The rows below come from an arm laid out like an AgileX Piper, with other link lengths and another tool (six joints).
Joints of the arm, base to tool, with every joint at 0 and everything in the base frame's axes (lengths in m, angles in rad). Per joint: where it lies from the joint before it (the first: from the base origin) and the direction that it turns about. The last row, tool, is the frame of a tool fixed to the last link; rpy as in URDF.
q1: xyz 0 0 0.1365 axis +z
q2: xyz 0 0 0 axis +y
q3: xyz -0.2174 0 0.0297 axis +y
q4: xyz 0.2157 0 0.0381 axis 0.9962 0 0.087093
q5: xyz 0 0 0 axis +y
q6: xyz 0.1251 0 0.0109 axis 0.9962 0 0.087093
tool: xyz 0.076 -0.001 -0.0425 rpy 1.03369 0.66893 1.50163
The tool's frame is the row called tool.
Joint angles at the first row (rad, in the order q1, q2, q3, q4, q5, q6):
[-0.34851 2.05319 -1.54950 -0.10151 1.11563 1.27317]
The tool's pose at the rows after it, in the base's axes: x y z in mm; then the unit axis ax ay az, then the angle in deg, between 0 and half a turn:
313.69 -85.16 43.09 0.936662 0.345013 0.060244 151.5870
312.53 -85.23 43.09 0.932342 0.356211 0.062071 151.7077
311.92 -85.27 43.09 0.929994 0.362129 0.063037 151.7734
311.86 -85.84 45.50 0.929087 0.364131 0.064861 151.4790
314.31 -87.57 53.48 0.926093 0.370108 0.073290 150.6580
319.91 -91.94 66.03 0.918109 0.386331 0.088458 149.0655
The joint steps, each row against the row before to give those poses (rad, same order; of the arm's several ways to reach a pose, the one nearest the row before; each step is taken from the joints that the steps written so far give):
[0.00001 0.00001 0.00000 0.00000 0.00000 -0.02917]
[-0.00003 -0.00001 0.00001 0.00000 0.00000 -0.02367]
[0.00001 0.00001 -0.00001 0.00000 0.00000 -0.01253]
[0.00002 -0.00759 -0.00003 -0.00247 0.00187 -0.00384]
[-0.00001 -0.01494 -0.01563 -0.00206 0.00946 -0.01577]
[-0.00001 -0.01357 -0.03986 -0.00649 0.01452 -0.03850]

